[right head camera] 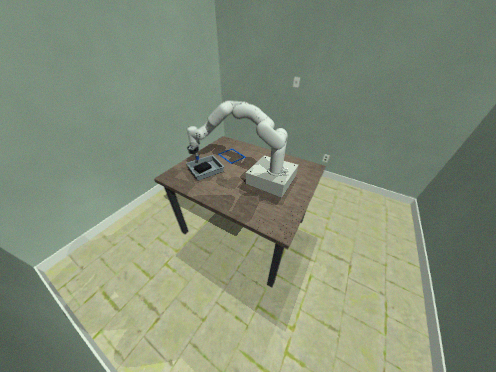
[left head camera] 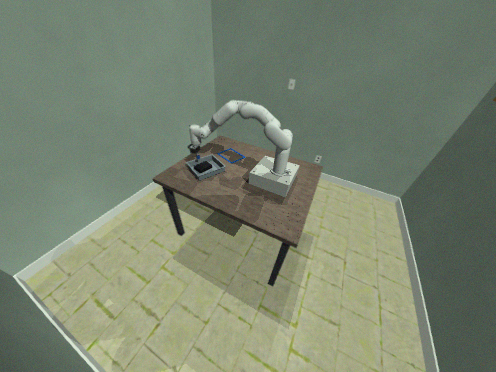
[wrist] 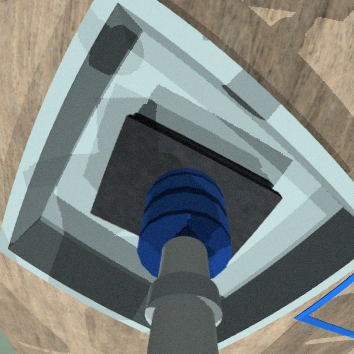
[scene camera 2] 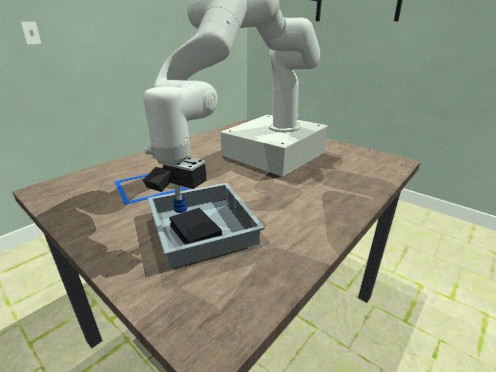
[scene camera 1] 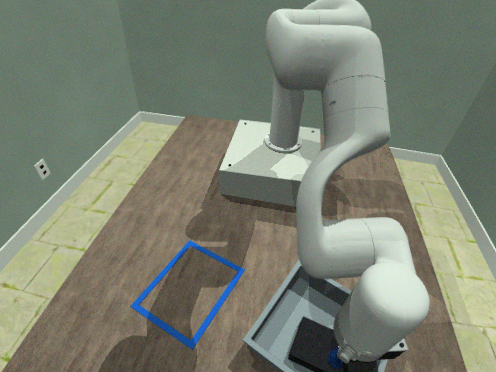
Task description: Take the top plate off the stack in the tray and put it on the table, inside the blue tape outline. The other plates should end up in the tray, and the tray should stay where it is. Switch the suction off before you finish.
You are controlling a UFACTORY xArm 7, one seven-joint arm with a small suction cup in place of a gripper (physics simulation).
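Pixels of known places: hand, tool point: [right head camera: 197, 158] [left head camera: 198, 158] [wrist: 184, 203] [scene camera 2: 180, 209] [scene camera 1: 336, 359]; arm's base, link origin: [right head camera: 275, 171] [left head camera: 278, 171] [scene camera 2: 284, 127] [scene camera 1: 283, 142].
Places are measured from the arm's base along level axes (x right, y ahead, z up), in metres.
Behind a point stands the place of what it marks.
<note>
A stack of thin black plates [left head camera: 202, 167] @(z -0.079, x -0.060, y 0.604 m) [right head camera: 202, 167] @(z -0.079, x -0.052, y 0.602 m) [scene camera 1: 311, 342] @(z -0.079, x -0.006, y 0.603 m) [scene camera 2: 195, 225] @(z -0.079, x -0.040, y 0.620 m) [wrist: 125, 175] @(z -0.079, x -0.072, y 0.636 m) lies flat in the grey-blue tray [left head camera: 212, 173] @(z -0.087, x -0.096, y 0.500 m) [right head camera: 212, 174] @(z -0.099, x -0.086, y 0.493 m) [scene camera 2: 215, 250] @(z -0.094, x -0.124, y 0.657 m) [wrist: 95, 265] @(z -0.095, x -0.123, y 0.524 m). Dark edges at one side show more than one plate; their number is unclear. My gripper, a blue suction cup [scene camera 1: 335, 358] [scene camera 2: 180, 210] [wrist: 185, 172], is open, with no plate on it. It hangs above the tray, over one side of the stack, with a gap beneath it in scene camera 2. The blue tape outline [left head camera: 238, 152] [scene camera 1: 164, 326] @(z -0.109, x 0.296, y 0.564 m) [scene camera 2: 121, 192] @(z -0.108, x 0.297, y 0.565 m) [wrist: 325, 296] @(z -0.109, x 0.153, y 0.467 m) lies on the table beside the tray, with no plate inside.
The white arm base box [left head camera: 272, 180] @(z -0.003, x -0.122, y 0.027 m) [scene camera 1: 257, 187] @(z -0.056, x 0.089, y 0.171 m) [scene camera 2: 255, 150] @(z -0.044, x 0.032, y 0.183 m) stands farther back on the brown table [left head camera: 245, 210] @(z -0.110, x -0.359, y 0.147 m) [scene camera 2: 300, 240] @(z -0.110, x -0.269, y 0.508 m). The tray's raised walls surround the stack. A black block [scene camera 2: 187, 175] @(z 0.087, x -0.080, y 0.675 m) sits on the wrist above the cup.
</note>
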